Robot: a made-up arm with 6 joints.
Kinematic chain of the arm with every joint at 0, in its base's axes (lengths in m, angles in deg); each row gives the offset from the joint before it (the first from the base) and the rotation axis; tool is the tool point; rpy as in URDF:
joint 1: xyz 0 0 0.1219 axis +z
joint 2: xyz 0 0 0 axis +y
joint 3: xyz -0.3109 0 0.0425 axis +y
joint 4: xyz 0.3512 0 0.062 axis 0.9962 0 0.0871
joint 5: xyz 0 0 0 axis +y
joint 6: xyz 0.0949 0 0.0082 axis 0.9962 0 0.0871
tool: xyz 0 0 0 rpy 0 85 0
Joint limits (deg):
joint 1: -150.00..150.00
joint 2: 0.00..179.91
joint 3: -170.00..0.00
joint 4: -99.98..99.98
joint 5: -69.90..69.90
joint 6: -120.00..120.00
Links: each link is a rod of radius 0.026 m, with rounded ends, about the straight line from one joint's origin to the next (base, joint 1, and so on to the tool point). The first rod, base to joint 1, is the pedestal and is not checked.
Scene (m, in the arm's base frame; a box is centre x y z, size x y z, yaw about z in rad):
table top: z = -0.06
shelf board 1: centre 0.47 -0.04 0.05 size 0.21 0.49 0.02 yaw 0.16
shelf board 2: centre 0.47 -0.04 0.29 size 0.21 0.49 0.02 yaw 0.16
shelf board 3: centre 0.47 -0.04 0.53 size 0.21 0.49 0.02 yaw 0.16
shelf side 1: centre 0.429 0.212 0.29 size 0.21 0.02 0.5 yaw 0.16
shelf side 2: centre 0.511 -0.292 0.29 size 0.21 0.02 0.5 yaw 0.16
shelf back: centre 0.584 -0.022 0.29 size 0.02 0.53 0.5 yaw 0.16
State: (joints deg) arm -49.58 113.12 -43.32 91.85 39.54 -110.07
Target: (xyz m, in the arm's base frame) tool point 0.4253 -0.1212 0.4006
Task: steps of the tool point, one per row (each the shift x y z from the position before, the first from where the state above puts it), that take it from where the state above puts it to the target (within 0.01 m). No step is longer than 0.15 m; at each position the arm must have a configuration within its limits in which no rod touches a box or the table.
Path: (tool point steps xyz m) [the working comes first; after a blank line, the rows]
Joints at the target: -24.58 84.77 -69.98 95.60 44.67 -110.07
Straight joint move there: touches shelf board 2.

1: 0.0274 -0.0014 0.0960
2: 0.0104 0.0179 0.1001
3: -0.0097 0.0353 0.0980
4: -0.0310 0.0496 0.0891
5: 0.0677 0.0037 0.0062
6: 0.0720 0.0188 -0.0062

